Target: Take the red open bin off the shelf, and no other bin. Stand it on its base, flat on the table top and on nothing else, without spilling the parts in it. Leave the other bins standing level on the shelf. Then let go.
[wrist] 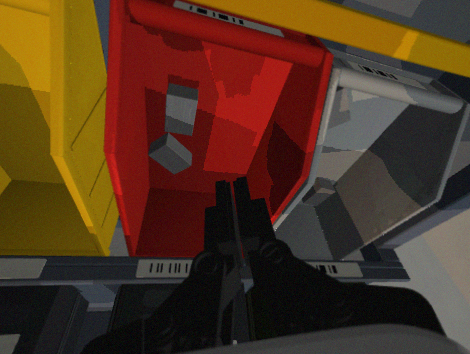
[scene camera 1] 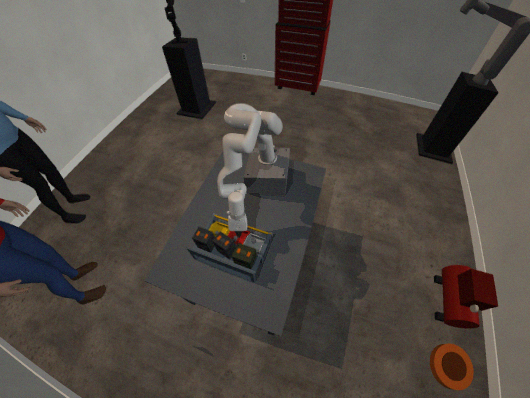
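Where they show: gripper, fingertip midpoint: (wrist: pixel 234 198) (scene camera 1: pixel 239 235); arm's base, origin of the base link: (scene camera 1: pixel 267 158).
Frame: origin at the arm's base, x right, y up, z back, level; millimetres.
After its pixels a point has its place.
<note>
The red open bin (scene camera 1: pixel 243 236) {x -14, y -172, z -506 mm} (wrist: pixel 232 142) {x -19, y -171, z -567 mm} sits on the shelf (scene camera 1: pixel 223 265) {x -7, y -59, z -741 mm} (wrist: pixel 95 268) {x 68, y -76, z -602 mm} between the yellow bin (scene camera 1: pixel 218 229) {x 151, y -172, z -511 mm} (wrist: pixel 82 115) {x 73, y -129, z -527 mm} and the grey bin (scene camera 1: pixel 257 242) {x -108, y -171, z -516 mm} (wrist: pixel 400 91) {x -101, y -139, z -487 mm}. Two grey block-shaped parts lie inside the red bin, one block (wrist: pixel 181 109) {x 25, y -156, z -532 mm} beside the other block (wrist: pixel 171 154) {x 31, y -156, z -575 mm}. My gripper (scene camera 1: pixel 237 237) {x -10, y -93, z -542 mm} (wrist: pixel 234 198) {x -10, y -93, z -542 mm} is shut and empty, its two fingers side by side. In the wrist view its fingertips show over the red bin's interior, nearer the grey bin's side; their height above the bin's floor is hard to tell. The bin's base is hidden.
A yellow bar (scene camera 1: pixel 260 230) {x -109, y -115, z -461 mm} (wrist: pixel 345 29) {x -36, y -115, z -461 mm} runs along the shelf's robot-side edge. Dark boxes with orange marks, a left box (scene camera 1: pixel 203 239) {x 115, y 42, z -677 mm}, a middle box (scene camera 1: pixel 223 243) {x 5, y 53, z -667 mm} and a right box (scene camera 1: pixel 244 255) {x -107, y 18, z -680 mm}, stand in a row beyond the open bins. The grey table top (scene camera 1: pixel 210 292) {x 35, y -181, z -873 mm} extends around the shelf.
</note>
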